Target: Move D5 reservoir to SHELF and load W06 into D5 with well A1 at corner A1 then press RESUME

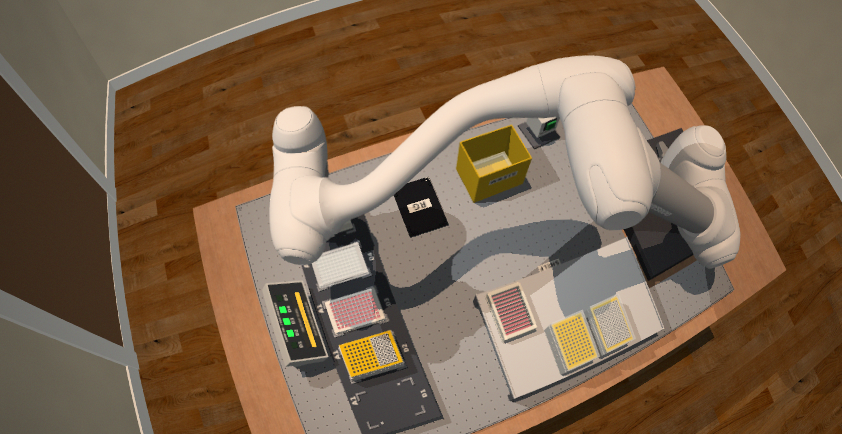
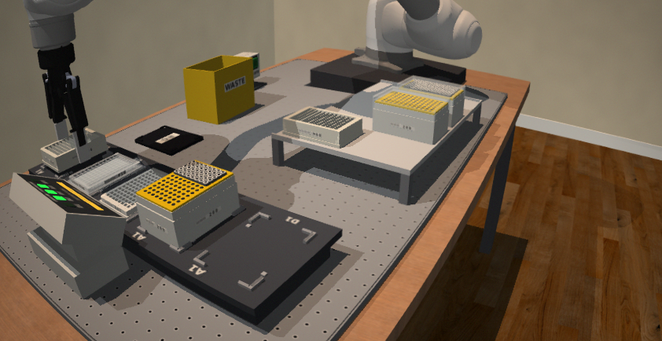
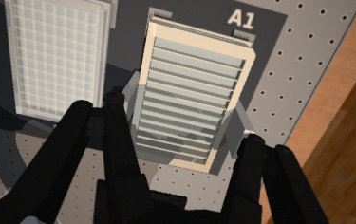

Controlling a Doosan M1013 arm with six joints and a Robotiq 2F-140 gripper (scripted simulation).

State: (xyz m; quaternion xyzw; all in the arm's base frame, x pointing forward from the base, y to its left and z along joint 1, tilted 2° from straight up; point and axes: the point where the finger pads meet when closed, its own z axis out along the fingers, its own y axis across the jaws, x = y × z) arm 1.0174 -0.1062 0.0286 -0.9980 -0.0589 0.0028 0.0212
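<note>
Now: hand 20 mm above the pale 12-trough reservoir. The rest, counted from my hand: waste bin 460 mm behind, 60 mm to the right, 40 mm below; black RG nest 250 mm behind, 10 mm to the right, 80 mm below; yellow tip rack 40 mm behind, 380 mm to the left.
</note>
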